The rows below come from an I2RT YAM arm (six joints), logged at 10 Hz.
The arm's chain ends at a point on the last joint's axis. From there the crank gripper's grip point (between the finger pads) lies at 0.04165 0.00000 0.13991 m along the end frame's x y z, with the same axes.
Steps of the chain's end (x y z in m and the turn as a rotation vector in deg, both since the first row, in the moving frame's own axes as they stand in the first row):
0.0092 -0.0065 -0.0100 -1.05 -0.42 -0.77
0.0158 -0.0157 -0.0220 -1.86 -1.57 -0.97
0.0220 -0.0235 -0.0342 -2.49 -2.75 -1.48
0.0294 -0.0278 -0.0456 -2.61 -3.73 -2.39
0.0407 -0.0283 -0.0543 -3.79 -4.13 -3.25
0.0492 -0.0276 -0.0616 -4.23 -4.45 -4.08
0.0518 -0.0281 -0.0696 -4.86 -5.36 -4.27
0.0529 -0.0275 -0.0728 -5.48 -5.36 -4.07
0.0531 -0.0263 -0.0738 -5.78 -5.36 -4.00
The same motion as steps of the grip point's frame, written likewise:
0.0082 -0.0045 -0.0097 -1.05 -0.42 -0.77
0.0120 -0.0118 -0.0210 -1.86 -1.57 -0.97
0.0153 -0.0184 -0.0325 -2.49 -2.75 -1.48
0.0203 -0.0229 -0.0433 -2.61 -3.73 -2.39
0.0307 -0.0210 -0.0519 -3.79 -4.13 -3.25
0.0385 -0.0198 -0.0591 -4.23 -4.45 -4.08
0.0389 -0.0187 -0.0667 -4.86 -5.36 -4.27
0.0400 -0.0165 -0.0700 -5.48 -5.36 -4.07
0.0403 -0.0145 -0.0711 -5.78 -5.36 -4.00

